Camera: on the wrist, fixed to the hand. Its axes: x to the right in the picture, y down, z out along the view.
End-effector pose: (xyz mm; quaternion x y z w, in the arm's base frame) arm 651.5 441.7 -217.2 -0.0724 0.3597 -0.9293 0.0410
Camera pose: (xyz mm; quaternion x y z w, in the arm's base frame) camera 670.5 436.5 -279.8 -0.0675 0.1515 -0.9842 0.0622
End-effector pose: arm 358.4 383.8 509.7 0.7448 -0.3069 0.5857 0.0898
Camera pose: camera 297.1 374.8 488.0 -0.7498 0.1775 -0.6327 0.0772
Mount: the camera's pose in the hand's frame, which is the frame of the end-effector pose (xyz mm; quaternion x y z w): -24.7 46.5 -39.2 0.2150 -0.0076 0.0041 0.9766
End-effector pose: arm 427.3 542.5 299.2 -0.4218 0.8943 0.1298 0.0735
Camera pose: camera 406.1 577.5 350.5 -0.3915 0.9025 -0.0620 0.1687
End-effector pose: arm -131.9 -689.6 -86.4 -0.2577 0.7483 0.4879 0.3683
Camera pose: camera -163.6 -706.8 -31.5 -0.1657 0.8339 0.3191 0.4188
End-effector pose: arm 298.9 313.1 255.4 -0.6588 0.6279 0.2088 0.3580
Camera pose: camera 243.6 303.2 289.3 -0.5622 0.6581 0.0754 0.4952
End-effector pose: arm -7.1 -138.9 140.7 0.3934 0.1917 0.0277 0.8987
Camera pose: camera -39.6 -84.5 157.9 0.5784 0.1847 -0.0135 0.7944
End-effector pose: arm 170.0 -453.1 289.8 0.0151 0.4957 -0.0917 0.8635
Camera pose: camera 132.5 -399.3 288.1 0.2017 0.4578 -0.1927 0.8442
